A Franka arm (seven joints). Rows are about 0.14 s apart.
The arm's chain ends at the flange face. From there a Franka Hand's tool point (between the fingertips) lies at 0.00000 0.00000 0.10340 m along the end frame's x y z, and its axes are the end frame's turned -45 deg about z.
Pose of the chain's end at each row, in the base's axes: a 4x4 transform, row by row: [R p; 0 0 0 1], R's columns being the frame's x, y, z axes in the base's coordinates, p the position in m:
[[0.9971, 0.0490, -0.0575, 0.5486], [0.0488, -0.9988, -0.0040, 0.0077], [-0.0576, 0.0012, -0.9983, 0.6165], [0, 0, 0, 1]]
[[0.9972, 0.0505, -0.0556, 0.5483], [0.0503, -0.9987, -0.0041, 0.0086], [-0.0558, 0.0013, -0.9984, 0.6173], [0, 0, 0, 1]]
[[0.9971, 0.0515, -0.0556, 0.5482], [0.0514, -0.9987, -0.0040, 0.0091], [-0.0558, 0.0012, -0.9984, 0.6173], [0, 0, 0, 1]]
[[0.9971, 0.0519, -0.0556, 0.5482], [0.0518, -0.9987, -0.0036, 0.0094], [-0.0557, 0.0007, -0.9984, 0.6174], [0, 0, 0, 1]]
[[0.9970, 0.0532, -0.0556, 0.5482], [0.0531, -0.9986, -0.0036, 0.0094], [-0.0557, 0.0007, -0.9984, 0.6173], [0, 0, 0, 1]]
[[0.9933, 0.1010, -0.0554, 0.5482], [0.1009, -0.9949, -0.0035, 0.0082], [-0.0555, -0.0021, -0.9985, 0.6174], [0, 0, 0, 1]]
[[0.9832, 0.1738, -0.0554, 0.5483], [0.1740, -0.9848, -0.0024, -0.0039], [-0.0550, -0.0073, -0.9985, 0.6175], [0, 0, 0, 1]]
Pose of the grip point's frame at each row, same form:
[[0.6704, 0.7397, -0.0575, 0.5427], [0.7408, -0.6718, -0.0040, 0.0073], [-0.0416, -0.0399, -0.9983, 0.5133], [0, 0, 0, 1]]
[[0.6694, 0.7408, -0.0556, 0.5426], [0.7418, -0.6706, -0.0041, 0.0082], [-0.0404, -0.0385, -0.9984, 0.5141], [0, 0, 0, 1]]
[[0.6686, 0.7415, -0.0556, 0.5425], [0.7425, -0.6698, -0.0040, 0.0087], [-0.0403, -0.0386, -0.9984, 0.5141], [0, 0, 0, 1]]
[[0.6684, 0.7418, -0.0556, 0.5425], [0.7428, -0.6696, -0.0036, 0.0090], [-0.0399, -0.0389, -0.9984, 0.5142], [0, 0, 0, 1]]
[[0.6674, 0.7426, -0.0556, 0.5425], [0.7437, -0.6686, -0.0036, 0.0090], [-0.0399, -0.0389, -0.9984, 0.5141], [0, 0, 0, 1]]
[[0.6310, 0.7738, -0.0554, 0.5425], [0.7748, -0.6322, -0.0035, 0.0078], [-0.0378, -0.0407, -0.9985, 0.5142], [0, 0, 0, 1]]
[[0.5723, 0.8181, -0.0554, 0.5426], [0.8194, -0.5733, -0.0024, -0.0041], [-0.0337, -0.0441, -0.9985, 0.5143], [0, 0, 0, 1]]

